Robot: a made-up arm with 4 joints.
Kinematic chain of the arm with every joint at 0, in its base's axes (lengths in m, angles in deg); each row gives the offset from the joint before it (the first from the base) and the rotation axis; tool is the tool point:
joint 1: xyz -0.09 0 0.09 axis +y
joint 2: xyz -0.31 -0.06 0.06 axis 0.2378 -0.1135 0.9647
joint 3: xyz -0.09 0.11 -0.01 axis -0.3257 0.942 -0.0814
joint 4: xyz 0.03 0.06 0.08 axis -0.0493 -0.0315 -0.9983
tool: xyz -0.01 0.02 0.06
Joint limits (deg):
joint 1: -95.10..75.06
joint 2: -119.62..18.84
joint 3: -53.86..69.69
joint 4: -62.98..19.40
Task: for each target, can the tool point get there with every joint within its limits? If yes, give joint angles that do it. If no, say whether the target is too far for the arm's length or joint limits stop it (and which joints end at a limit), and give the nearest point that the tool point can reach.
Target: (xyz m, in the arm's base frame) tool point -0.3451 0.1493 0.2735
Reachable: yes | joints 4.20 -37.87 -6.21 -39.04
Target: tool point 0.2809 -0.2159 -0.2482
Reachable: no: joint limits stop it (at a limit: joint 1, joint 2, joint 3, joint 4) | nearest point -0.0528 -0.1950 -0.0664 | short by 0.381 m
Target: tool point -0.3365 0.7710 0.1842
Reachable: no: too far | nearest point -0.3727 0.1970 0.1980 | short by 0.575 m
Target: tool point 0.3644 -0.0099 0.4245
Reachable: no: joint limits stop it (at a limit: joint 1, joint 4) | nearest point -0.0011 0.1357 0.4279 | short by 0.393 m
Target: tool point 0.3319 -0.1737 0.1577
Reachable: no: joint limits stop it (at a limit: joint 1, joint 2, joint 4) | nearest point -0.0212 -0.0850 0.1818 | short by 0.365 m
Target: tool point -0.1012 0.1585 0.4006
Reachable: yes | joints 56.41 -41.85 -13.91 -20.23
